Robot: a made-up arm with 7 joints.
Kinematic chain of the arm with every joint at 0, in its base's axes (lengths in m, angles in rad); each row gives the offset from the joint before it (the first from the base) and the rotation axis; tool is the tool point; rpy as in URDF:
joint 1: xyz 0 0 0.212 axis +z
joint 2: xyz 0 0 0 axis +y
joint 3: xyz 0 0 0.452 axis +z
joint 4: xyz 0.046 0 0 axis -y
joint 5: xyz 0.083 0 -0.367 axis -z
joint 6: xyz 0 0 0 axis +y
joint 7: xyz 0.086 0 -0.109 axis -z
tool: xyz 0 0 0 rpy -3.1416 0 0
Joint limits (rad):
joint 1: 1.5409..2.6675
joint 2: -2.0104..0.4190
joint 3: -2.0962..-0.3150
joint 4: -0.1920..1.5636
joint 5: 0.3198..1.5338
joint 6: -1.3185..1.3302
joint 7: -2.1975..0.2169
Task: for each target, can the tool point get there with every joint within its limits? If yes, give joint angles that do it. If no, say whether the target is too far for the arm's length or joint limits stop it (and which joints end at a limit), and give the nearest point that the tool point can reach.
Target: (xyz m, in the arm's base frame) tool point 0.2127 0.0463 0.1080
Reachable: yes | joints 1.6828 -1.6288 -1.8154 0.1976 1.3532 0.2936 -0.5662
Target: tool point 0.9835 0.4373 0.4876
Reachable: no: too far | nearest point 0.7305 0.2320 0.4340 | short by 0.330 m
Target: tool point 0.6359 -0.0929 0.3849
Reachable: yes | joints 2.2364 -0.7794 -1.8734 1.0901 0.5219 -0.7348 -0.3896
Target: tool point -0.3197 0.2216 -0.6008
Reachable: no: joint limits stop it (at a limit: joint 1, joint 2, joint 3) | nearest point 0.1195 0.1980 -0.1107 | short by 0.659 m
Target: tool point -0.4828 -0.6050 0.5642
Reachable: no: joint limits stop it (at a limit: joint 1, joint 3, joint 4, joint 6) | nearest point 0.0616 -0.6484 0.5796 | short by 0.546 m
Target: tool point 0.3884 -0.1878 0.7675
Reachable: yes | joints 2.1156 -1.4327 -0.4717 1.4147 0.7101 0.8706 -0.7869
